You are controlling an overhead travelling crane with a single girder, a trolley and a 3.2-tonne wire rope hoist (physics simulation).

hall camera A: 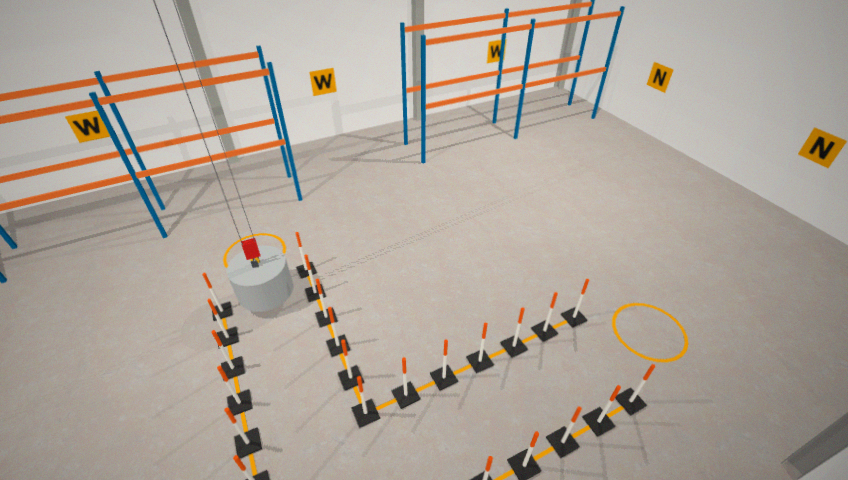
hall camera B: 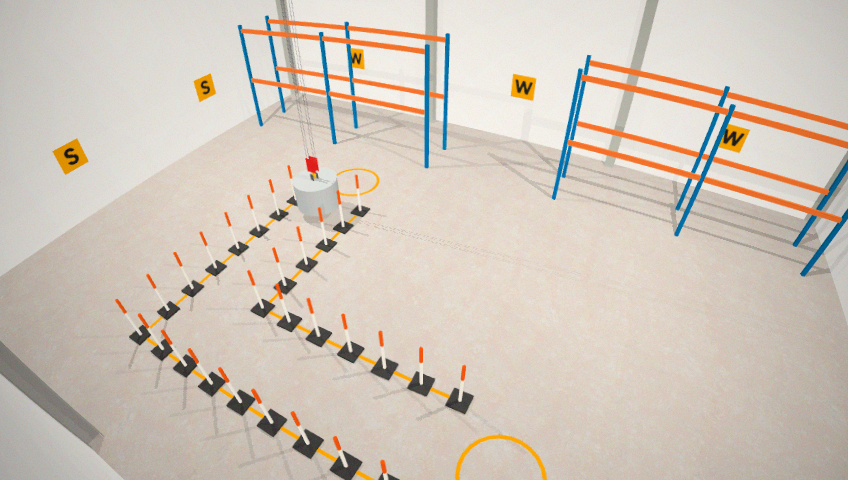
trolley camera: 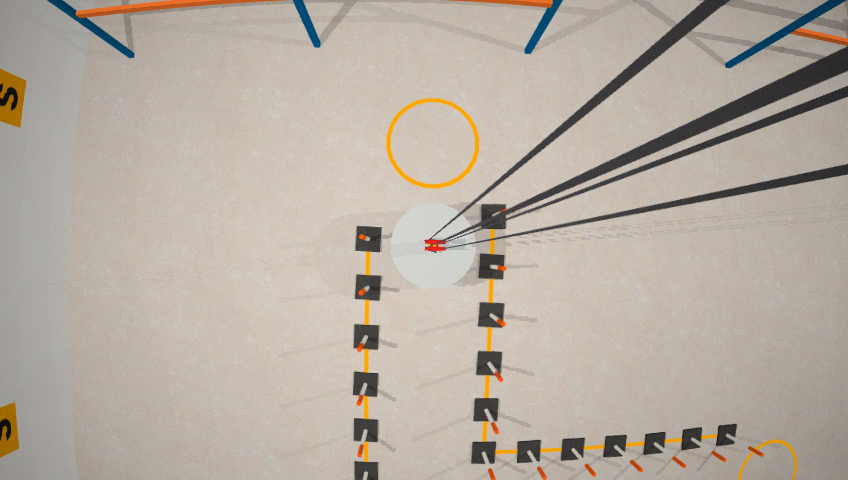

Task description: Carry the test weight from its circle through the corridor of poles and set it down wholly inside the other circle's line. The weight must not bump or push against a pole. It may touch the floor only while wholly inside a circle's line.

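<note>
The grey cylindrical test weight [hall camera A: 261, 290] [hall camera B: 317, 197] [trolley camera: 416, 267] hangs upright, its shadow apart on the floor. The hook [hall camera A: 254, 262] [hall camera B: 314, 176] [trolley camera: 435, 245] below the red block holds it at its top. The weight is in the corridor mouth, between the first left pole [hall camera A: 211, 290] [trolley camera: 368, 238] and the first right poles [hall camera A: 301, 248] [trolley camera: 493, 216]. In the trolley view a strip of floor shows on each side, narrower at right. The start circle [hall camera A: 260, 234] [hall camera B: 379, 180] [trolley camera: 387, 142] lies behind it. The other circle [hall camera A: 659, 360] [hall camera B: 499, 437] [trolley camera: 775, 441] lies past the corridor's far end.
The corridor runs straight between two pole rows, then bends beyond the inner corner pole [hall camera A: 362, 398] [hall camera B: 256, 291] [trolley camera: 483, 453]. Yellow lines join the black pole bases. Blue and orange racks [hall camera A: 292, 160] [hall camera B: 426, 118] stand along the W wall, behind the start circle.
</note>
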